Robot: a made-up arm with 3 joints. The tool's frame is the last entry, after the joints.
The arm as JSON. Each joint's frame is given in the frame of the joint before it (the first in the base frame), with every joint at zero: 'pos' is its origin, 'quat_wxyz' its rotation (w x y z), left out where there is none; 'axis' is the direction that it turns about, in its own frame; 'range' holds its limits. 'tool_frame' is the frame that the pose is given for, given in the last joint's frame.
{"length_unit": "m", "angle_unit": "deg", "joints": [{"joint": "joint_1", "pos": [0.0, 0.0, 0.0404], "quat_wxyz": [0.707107, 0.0, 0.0, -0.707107], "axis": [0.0, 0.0, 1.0], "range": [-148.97, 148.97]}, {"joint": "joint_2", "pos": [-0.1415, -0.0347, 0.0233], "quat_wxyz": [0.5, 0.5, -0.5, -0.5], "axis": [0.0, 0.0, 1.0], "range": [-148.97, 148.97]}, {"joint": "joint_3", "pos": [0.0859, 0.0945, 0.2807], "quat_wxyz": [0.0, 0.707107, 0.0, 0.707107], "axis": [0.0, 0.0, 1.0], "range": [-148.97, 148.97]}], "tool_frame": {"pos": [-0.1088, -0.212, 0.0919], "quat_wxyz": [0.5, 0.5, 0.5, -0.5]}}
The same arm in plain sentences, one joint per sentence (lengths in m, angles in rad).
The arm has three revolute joints in a row. What follows holds with every joint at zero, and every direction is one of the base frame's.
Joint 1 lies 0.0404 m along +z from the base frame's origin and turns about +z, from -2.6000 to 2.6000 rad.
Joint 2 lies 0.0347 m along -x and 0.1415 m along +y and 0.0233 m along +z from joint 1 and turns about +y, from -2.6000 to 2.6000 rad.
Joint 3 lies 0.0859 m along -x and 0.2807 m along +y and 0.0945 m along +z from joint 2 and turns about -x, from -2.6000 to 2.6000 rad.
The tool frame, which is the frame that the pose is given for, lies 0.0919 m along -x and 0.1088 m along -y and 0.2120 m along +z from joint 3; its axes are parallel to the base frame's.

